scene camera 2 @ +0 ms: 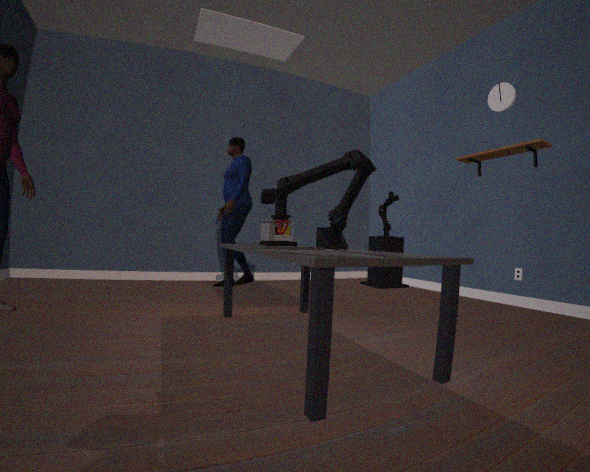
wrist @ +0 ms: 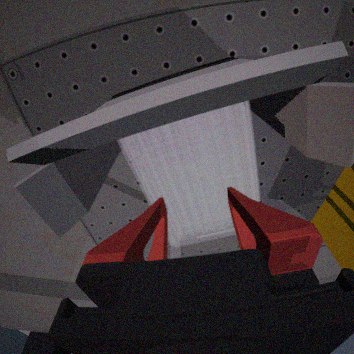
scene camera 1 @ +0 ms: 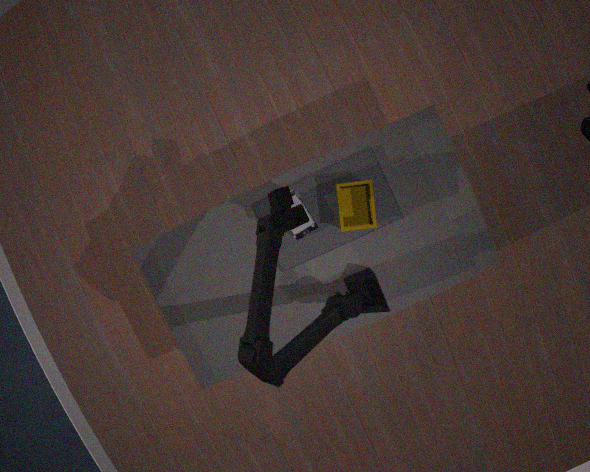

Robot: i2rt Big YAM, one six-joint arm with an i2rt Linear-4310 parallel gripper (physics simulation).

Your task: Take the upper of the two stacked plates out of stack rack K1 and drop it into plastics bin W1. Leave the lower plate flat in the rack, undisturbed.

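Pixels of known places: gripper, fingertip midpoint: (scene camera 2: 280, 235) (wrist: 195, 198); arm's base, origin of the base link: (scene camera 2: 332, 236) (scene camera 1: 365, 294).
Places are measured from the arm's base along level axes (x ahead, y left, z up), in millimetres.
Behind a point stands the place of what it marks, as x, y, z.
Note:
Stack rack K1 (scene camera 1: 311, 220) (scene camera 2: 266, 231) {440, 174, 8} (wrist: 200, 82) {452, 147, 61} has a pale bar across the wrist view and grey-white side parts. The white ribbed plate (wrist: 195, 160) {395, 146, -6} lies in it, partly beyond the fingers; the wrist view does not show clearly where the upper plate ends and the lower begins. My gripper (scene camera 2: 282, 228) {363, 147, -6} (wrist: 195, 198) {363, 147, -6} points down inside the rack's outline, its red fingers apart over the near part of the plate, with nothing held. Scene camera 1 hides the fingers under the arm. Plastics bin W1 (scene camera 1: 358, 229) {246, -54, 42} (wrist: 341, 235) {287, -6, -12} is yellow and stands to the right of the rack.
The rack and bin stand on a dark perforated mat (scene camera 1: 320, 246) {225, 98, -58} (wrist: 145, 50) {464, 174, -58} on the grey table (scene camera 1: 215, 280) {239, 558, -71} (scene camera 2: 395, 261) {208, 854, -80}. My arm's base is at the table's near edge. A person in blue (scene camera 2: 237, 185) stands behind the table; another person (scene camera 2: 7, 125) is at the far left.

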